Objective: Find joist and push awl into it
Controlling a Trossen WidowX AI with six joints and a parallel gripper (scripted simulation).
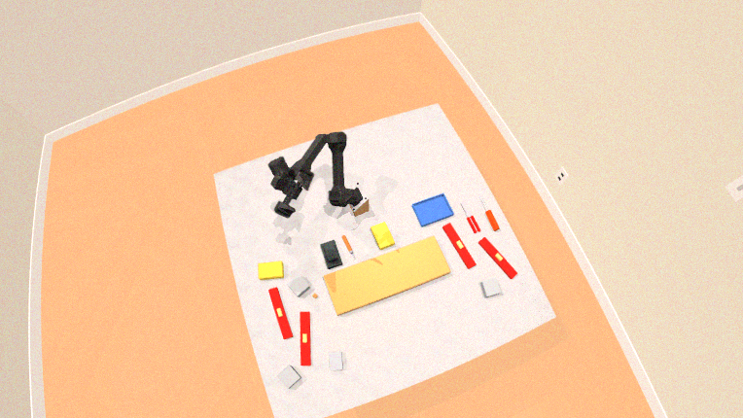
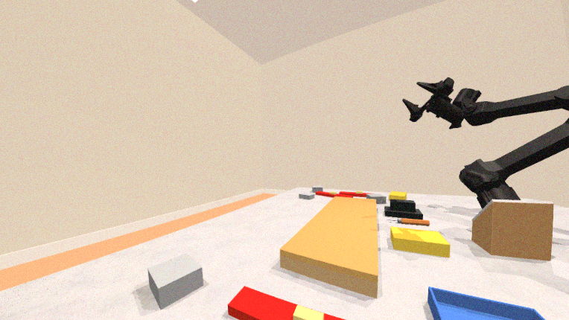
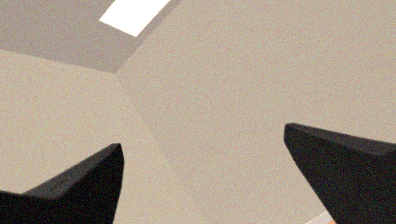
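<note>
Right now the stud finder is 44 cm below my gripper tip, 6 cm ahead of it and 4 cm to the left of it. Round my gripper tip: indicator square: 43 cm below, 8 cm ahead, 4 cm to the left; small orange cube: 48 cm below, 19 cm ahead, 10 cm to the right; awl: 48 cm below, 13 cm to the left, 6 cm ahead.
</note>
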